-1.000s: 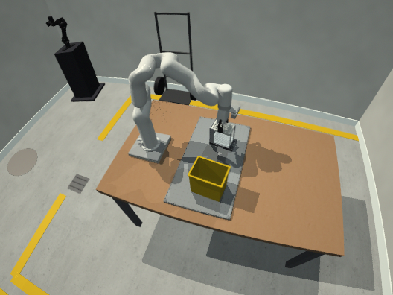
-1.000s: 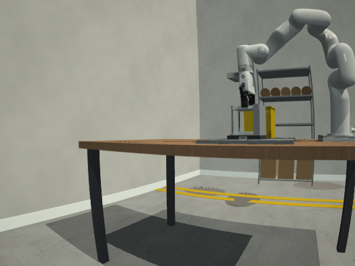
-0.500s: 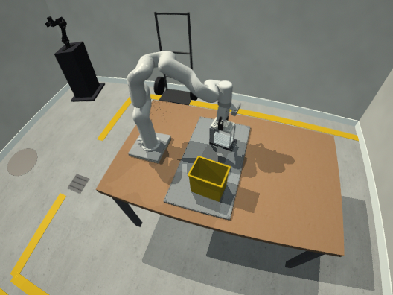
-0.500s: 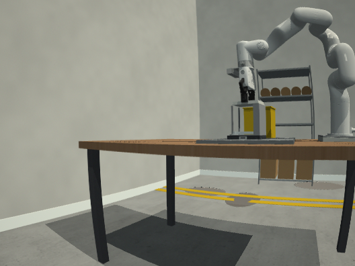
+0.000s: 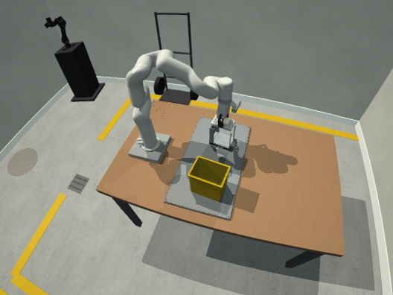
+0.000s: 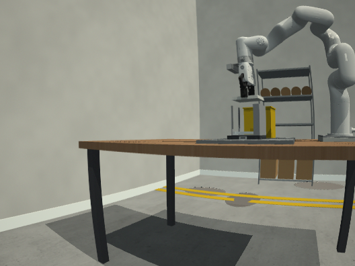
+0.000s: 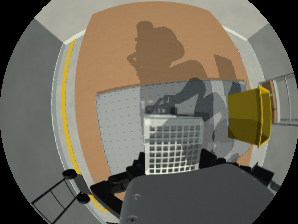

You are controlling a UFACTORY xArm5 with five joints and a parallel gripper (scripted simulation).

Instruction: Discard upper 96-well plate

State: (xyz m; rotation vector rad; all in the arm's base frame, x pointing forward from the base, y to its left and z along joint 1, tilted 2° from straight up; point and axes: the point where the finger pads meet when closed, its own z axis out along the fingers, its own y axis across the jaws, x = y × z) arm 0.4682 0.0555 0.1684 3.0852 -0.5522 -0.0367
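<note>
Now: the yellow plastics bin 60 mm behind my hand, 340 mm to the right of it and 100 mm below it. The rest, counted from my hand: white 96-well plate (10 mm below).
</note>
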